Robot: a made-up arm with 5 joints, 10 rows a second.
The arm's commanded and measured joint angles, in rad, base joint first. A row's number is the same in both.
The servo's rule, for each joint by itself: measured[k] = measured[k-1] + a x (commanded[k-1-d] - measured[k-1]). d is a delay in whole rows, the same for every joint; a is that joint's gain. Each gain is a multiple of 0.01, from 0.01 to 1. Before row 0 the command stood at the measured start. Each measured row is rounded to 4 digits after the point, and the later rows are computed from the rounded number. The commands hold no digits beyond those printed.
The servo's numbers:
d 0
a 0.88 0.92 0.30 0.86 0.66
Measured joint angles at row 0:
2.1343 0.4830 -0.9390 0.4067 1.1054
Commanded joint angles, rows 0 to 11:
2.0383 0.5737 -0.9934 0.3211 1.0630
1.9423 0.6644 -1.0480 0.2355 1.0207
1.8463 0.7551 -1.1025 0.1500 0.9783
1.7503 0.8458 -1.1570 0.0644 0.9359
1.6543 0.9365 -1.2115 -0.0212 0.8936
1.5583 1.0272 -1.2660 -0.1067 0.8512
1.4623 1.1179 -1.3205 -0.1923 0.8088
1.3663 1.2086 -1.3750 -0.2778 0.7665
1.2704 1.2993 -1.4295 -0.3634 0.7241
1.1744 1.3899 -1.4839 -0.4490 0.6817
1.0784 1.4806 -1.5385 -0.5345 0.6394
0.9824 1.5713 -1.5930 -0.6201 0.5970
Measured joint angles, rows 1 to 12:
2.0498 0.5664 -0.9553 0.3331 1.0774
1.9552 0.6566 -0.9831 0.2492 1.0400
1.8594 0.7472 -1.0189 0.1639 0.9993
1.7634 0.8379 -1.0603 0.0783 0.9575
1.6674 0.9286 -1.1057 -0.0073 0.9153
1.5714 1.0193 -1.1538 -0.0928 0.8730
1.4754 1.1100 -1.2038 -0.1784 0.8306
1.3794 1.2007 -1.2552 -0.2639 0.7883
1.2835 1.2914 -1.3075 -0.3495 0.7459
1.1875 1.3820 -1.3604 -0.4351 0.7035
1.0915 1.4727 -1.4138 -0.5206 0.6612
0.9955 1.5634 -1.4676 -0.6062 0.6188

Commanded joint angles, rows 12 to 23:
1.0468 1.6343 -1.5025 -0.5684 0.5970
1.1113 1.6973 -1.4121 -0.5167 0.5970
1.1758 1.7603 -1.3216 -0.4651 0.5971
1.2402 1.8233 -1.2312 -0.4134 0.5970
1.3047 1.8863 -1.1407 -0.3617 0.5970
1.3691 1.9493 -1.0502 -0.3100 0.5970
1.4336 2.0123 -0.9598 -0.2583 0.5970
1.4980 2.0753 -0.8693 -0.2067 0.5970
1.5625 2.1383 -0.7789 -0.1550 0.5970
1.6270 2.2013 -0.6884 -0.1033 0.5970
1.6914 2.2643 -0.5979 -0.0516 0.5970
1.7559 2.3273 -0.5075 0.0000 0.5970
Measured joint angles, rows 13 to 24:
1.0406 1.6286 -1.4781 -0.5737 0.6044
1.1028 1.6918 -1.4583 -0.5247 0.5995
1.1670 1.7548 -1.4173 -0.4734 0.5979
1.2314 1.8178 -1.3615 -0.4218 0.5973
1.2959 1.8808 -1.2953 -0.3701 0.5971
1.3603 1.9438 -1.2218 -0.3184 0.5970
1.4248 2.0068 -1.1432 -0.2667 0.5970
1.4892 2.0698 -1.0610 -0.2151 0.5970
1.5537 2.1328 -0.9764 -0.1634 0.5970
1.6182 2.1958 -0.8900 -0.1117 0.5970
1.6826 2.2588 -0.8024 -0.0600 0.5970
1.7471 2.3218 -0.7139 -0.0084 0.5970

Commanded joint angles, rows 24 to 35:
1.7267 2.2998 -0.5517 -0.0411 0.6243
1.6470 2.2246 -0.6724 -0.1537 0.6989
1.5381 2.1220 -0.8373 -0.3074 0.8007
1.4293 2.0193 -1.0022 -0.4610 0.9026
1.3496 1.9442 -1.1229 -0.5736 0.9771
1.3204 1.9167 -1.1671 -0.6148 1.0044
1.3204 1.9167 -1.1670 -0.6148 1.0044
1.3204 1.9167 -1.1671 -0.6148 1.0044
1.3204 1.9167 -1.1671 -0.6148 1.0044
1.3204 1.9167 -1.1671 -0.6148 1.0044
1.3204 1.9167 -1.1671 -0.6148 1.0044
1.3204 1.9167 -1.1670 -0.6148 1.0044
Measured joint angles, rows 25 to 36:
1.7291 2.3016 -0.6652 -0.0365 0.6150
1.6569 2.2308 -0.6674 -0.1373 0.6704
1.5524 2.1307 -0.7184 -0.2836 0.7564
1.4441 2.0282 -0.8035 -0.4362 0.8529
1.3609 1.9509 -0.8993 -0.5544 0.9349
1.3253 1.9194 -0.9796 -0.6063 0.9808
1.3210 1.9169 -1.0358 -0.6136 0.9964
1.3205 1.9167 -1.0752 -0.6146 1.0017
1.3204 1.9167 -1.1028 -0.6148 1.0035
1.3204 1.9167 -1.1221 -0.6148 1.0041
1.3204 1.9167 -1.1356 -0.6148 1.0043
1.3204 1.9167 -1.1450 -0.6148 1.0044

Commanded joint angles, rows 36 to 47:
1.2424 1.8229 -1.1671 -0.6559 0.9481
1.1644 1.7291 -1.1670 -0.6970 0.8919
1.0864 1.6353 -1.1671 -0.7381 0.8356
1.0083 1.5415 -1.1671 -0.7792 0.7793
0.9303 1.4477 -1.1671 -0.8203 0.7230
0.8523 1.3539 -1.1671 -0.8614 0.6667
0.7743 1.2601 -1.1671 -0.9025 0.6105
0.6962 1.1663 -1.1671 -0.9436 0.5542
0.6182 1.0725 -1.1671 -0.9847 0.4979
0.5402 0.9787 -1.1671 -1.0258 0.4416
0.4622 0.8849 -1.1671 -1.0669 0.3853
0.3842 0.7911 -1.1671 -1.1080 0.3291
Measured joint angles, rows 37 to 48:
1.2518 1.8304 -1.1516 -0.6501 0.9672
1.1749 1.7372 -1.1562 -0.6904 0.9175
1.0970 1.6435 -1.1595 -0.7314 0.8634
1.0189 1.5497 -1.1618 -0.7725 0.8079
0.9409 1.4559 -1.1634 -0.8136 0.7519
0.8629 1.3621 -1.1645 -0.8547 0.6957
0.7849 1.2683 -1.1653 -0.8958 0.6395
0.7068 1.1745 -1.1658 -0.9369 0.5832
0.6288 1.0807 -1.1662 -0.9780 0.5269
0.5508 0.9869 -1.1665 -1.0191 0.4706
0.4728 0.8931 -1.1667 -1.0602 0.4143
0.3948 0.7993 -1.1668 -1.1013 0.3581

